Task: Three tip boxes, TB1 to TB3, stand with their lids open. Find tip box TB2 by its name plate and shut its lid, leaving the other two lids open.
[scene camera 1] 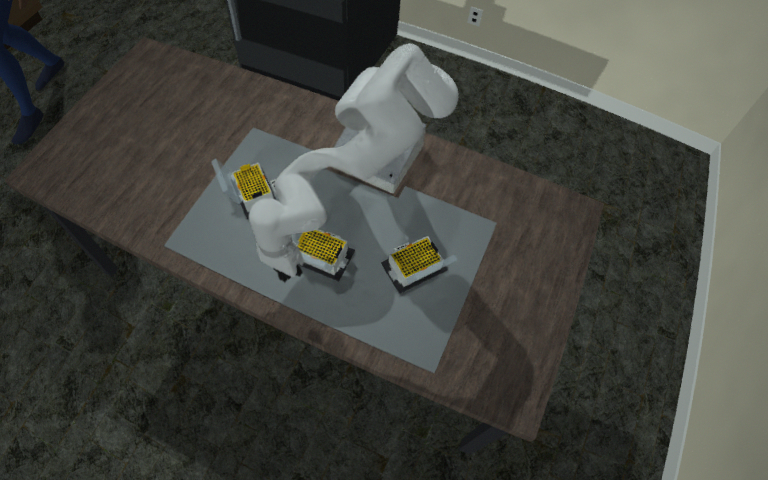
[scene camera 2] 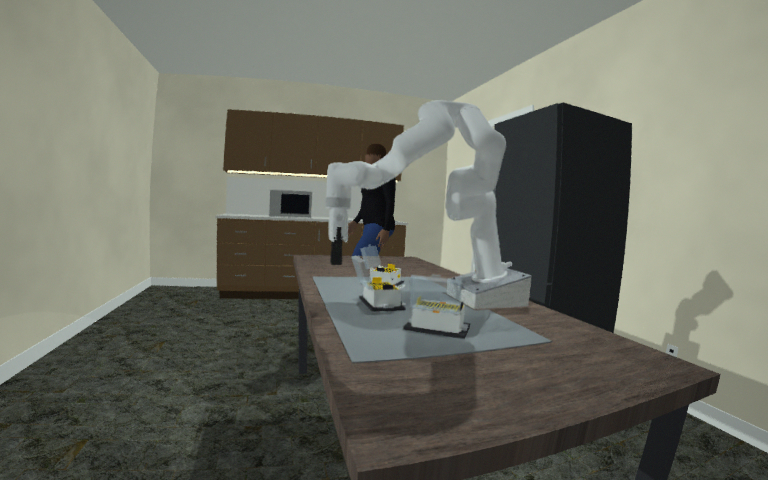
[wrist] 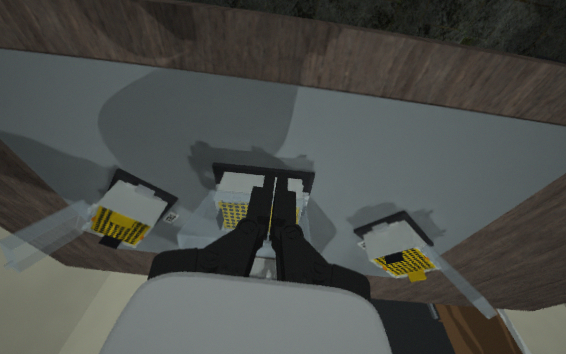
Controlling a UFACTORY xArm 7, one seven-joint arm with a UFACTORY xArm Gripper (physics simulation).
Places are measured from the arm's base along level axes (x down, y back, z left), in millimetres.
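Pixels of known places: gripper, fingertip midpoint: (scene camera 1: 285, 276) (scene camera 2: 336, 264) (wrist: 274, 184); arm's base, link origin: (scene camera 2: 489, 276).
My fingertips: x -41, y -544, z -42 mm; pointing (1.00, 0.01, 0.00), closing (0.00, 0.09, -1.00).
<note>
For each thing: its top centre in the pictures, then the offset to it from my fingertips. "spot": a spot on its surface instead. Level surfaces: height alone.
- clear open lid, surface spot: (wrist: 197, 227) spot: dz +70, dx -9, dy +56 mm
- third box, top centre: (wrist: 123, 234) (scene camera 2: 440, 302) (scene camera 1: 414, 252) dz +271, dx +55, dy +217 mm
- grey mat, surface height: dx +121 mm
- wooden table, surface height: dx +124 mm
Three white tip boxes with yellow racks stand on dark bases. The middle box (scene camera 1: 322, 260) (scene camera 2: 382, 297) (wrist: 242, 181) has a clear open lid (wrist: 197, 227); its name plate is hidden. The box near the person's side (scene camera 1: 252, 183) (wrist: 392, 239) has its lid (scene camera 1: 219, 175) (wrist: 465, 285) open. The third box (scene camera 1: 416, 261) (scene camera 2: 437, 320) (wrist: 131, 204) has its lid (scene camera 1: 450, 261) (wrist: 45, 234) open; its plate (wrist: 170, 217) is too small to read surely. I cannot tell which is TB2. My gripper (scene camera 1: 289, 276) (scene camera 2: 336, 263) (wrist: 274, 184) is shut and empty, high beside the middle box, overlapping it in the wrist view.
The boxes stand on a grey mat (scene camera 1: 362, 305) (scene camera 2: 362, 349) (wrist: 425, 150) on a wooden table (scene camera 1: 509, 226) (scene camera 2: 538, 396). The arm's base (scene camera 1: 390, 169) (scene camera 2: 498, 291) is at the back edge. A person (scene camera 2: 376, 203) stands beyond the table's far end, and a black cabinet (scene camera 2: 589, 215) behind the arm.
</note>
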